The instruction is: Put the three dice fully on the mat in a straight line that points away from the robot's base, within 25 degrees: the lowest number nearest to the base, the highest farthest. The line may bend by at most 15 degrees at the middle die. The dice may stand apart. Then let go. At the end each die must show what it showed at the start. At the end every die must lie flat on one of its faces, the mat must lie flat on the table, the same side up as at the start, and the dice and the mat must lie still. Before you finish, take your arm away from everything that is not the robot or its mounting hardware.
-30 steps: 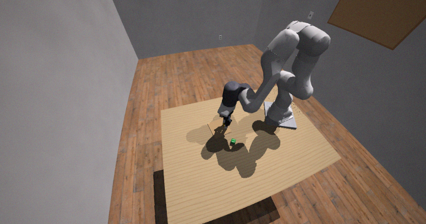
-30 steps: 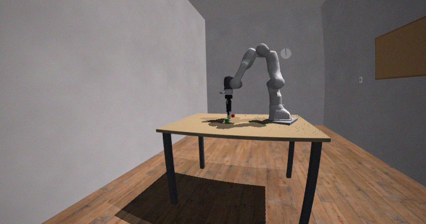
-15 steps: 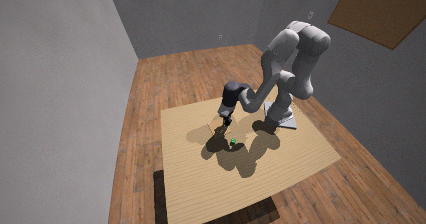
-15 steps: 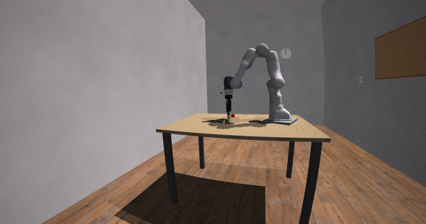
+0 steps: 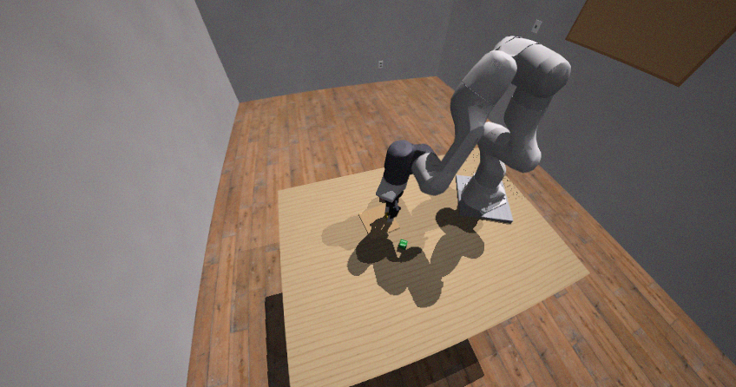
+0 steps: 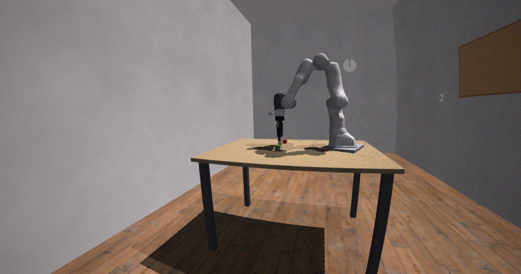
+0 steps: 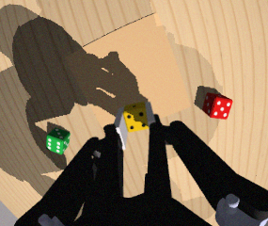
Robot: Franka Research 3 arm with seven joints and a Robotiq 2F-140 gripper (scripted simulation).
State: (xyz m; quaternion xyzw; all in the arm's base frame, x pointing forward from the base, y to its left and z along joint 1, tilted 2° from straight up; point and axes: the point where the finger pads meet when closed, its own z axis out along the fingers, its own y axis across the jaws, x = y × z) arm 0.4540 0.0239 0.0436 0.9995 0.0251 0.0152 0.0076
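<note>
Now: the yellow die 2 cm below my hand. Round my hand: green die 3 cm behind, 14 cm to the left, 3 cm below; then red die 1 cm behind, 12 cm to the right, 3 cm below; then tan mat 5 cm ahead, 4 cm below.
</note>
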